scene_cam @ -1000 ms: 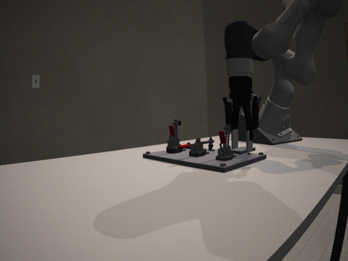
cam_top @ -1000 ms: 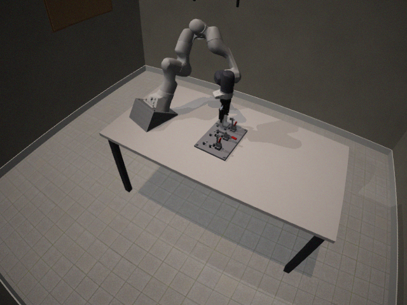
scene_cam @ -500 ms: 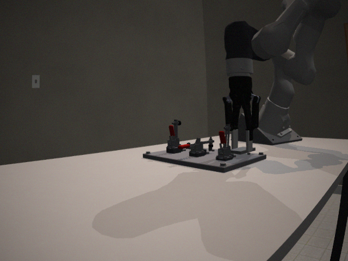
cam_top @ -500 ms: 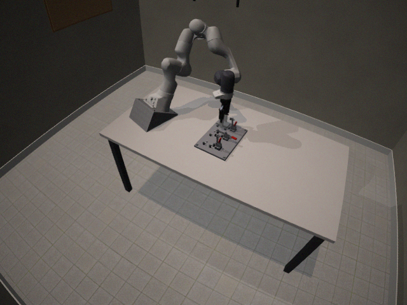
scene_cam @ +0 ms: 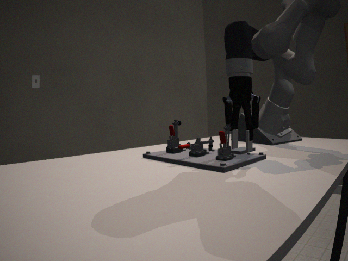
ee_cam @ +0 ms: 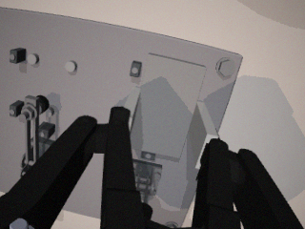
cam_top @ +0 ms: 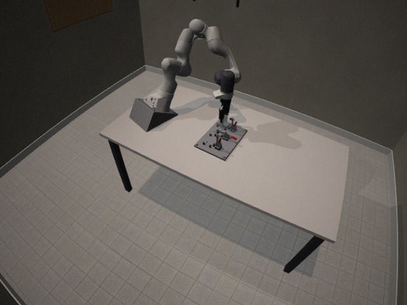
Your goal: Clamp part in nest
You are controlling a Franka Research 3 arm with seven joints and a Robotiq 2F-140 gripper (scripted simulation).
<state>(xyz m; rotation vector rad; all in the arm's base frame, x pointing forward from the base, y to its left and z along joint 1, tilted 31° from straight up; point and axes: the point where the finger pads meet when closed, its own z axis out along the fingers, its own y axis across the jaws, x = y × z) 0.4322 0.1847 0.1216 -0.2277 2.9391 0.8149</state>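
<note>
Right now my hand is 30 mm above the grey block part. From my hand the other things lie so: fixture: 70 mm ahead, 100 mm to the right, 50 mm below.
</note>
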